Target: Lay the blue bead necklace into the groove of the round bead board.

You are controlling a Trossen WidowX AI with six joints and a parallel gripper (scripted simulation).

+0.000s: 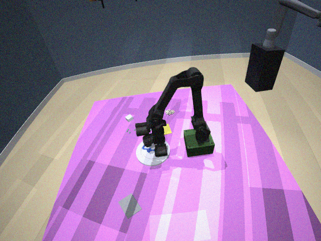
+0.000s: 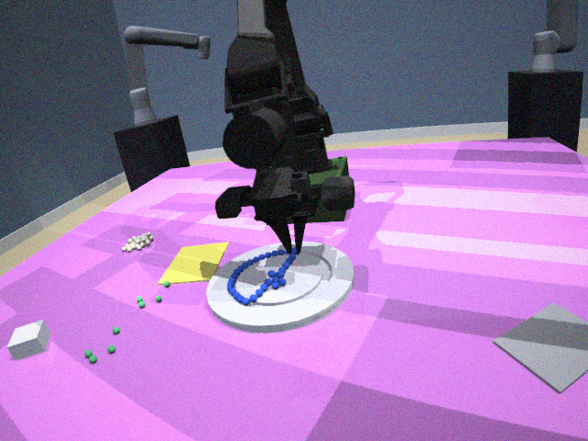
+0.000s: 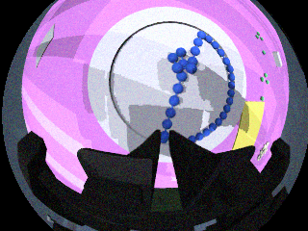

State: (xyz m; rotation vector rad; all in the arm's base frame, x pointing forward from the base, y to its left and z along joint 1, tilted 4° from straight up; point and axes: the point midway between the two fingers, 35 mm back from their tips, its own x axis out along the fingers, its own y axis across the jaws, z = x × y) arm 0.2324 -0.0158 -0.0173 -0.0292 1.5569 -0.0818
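My gripper tip is now 50 mm short of the round white bead board, 20 mm to the left of it and 10 mm above it. The rest, counted from my gripper tip: yellow sheet (170 mm to the right, 20 mm below, 20 mm behind); then grey tile (290 mm to the left, 190 mm ahead, 20 mm below); then cube (340 mm to the right, 200 mm ahead, 10 mm below).
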